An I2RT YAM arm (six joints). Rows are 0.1 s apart.
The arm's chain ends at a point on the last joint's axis. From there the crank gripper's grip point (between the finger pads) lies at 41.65 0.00 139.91 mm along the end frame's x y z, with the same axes.
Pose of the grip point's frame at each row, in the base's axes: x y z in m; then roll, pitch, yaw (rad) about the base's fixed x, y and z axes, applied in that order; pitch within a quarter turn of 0, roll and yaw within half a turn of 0:
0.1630, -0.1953, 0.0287, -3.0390, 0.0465, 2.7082
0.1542, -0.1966, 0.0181, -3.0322, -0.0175, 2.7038
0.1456, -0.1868, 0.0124, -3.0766, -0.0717, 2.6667
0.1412, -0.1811, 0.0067, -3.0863, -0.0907, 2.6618
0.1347, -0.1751, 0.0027, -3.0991, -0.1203, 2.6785
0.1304, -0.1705, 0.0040, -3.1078, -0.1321, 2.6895
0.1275, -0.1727, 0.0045, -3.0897, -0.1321, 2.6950
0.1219, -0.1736, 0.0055, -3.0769, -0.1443, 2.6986
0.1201, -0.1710, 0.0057, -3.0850, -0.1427, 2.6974
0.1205, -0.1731, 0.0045, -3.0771, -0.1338, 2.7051
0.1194, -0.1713, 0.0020, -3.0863, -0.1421, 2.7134
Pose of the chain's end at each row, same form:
0.2009, -0.1971, 0.1697, -3.0390, 0.0465, 2.7082
0.2006, -0.2015, 0.1564, -3.0322, -0.0175, 2.7038
0.1956, -0.2023, 0.1487, -3.0766, -0.0717, 2.6667
0.1928, -0.1992, 0.1420, -3.0863, -0.0907, 2.6618
0.1894, -0.1957, 0.1365, -3.0991, -0.1203, 2.6785
0.1862, -0.1923, 0.1371, -3.1078, -0.1321, 2.6895
0.1845, -0.1919, 0.1375, -3.0897, -0.1321, 2.6950
0.1812, -0.1917, 0.1377, -3.0769, -0.1443, 2.6986
0.1787, -0.1901, 0.1380, -3.0850, -0.1427, 2.6974
0.1786, -0.1903, 0.1373, -3.0771, -0.1338, 2.7051
0.1781, -0.1896, 0.1344, -3.0863, -0.1421, 2.7134

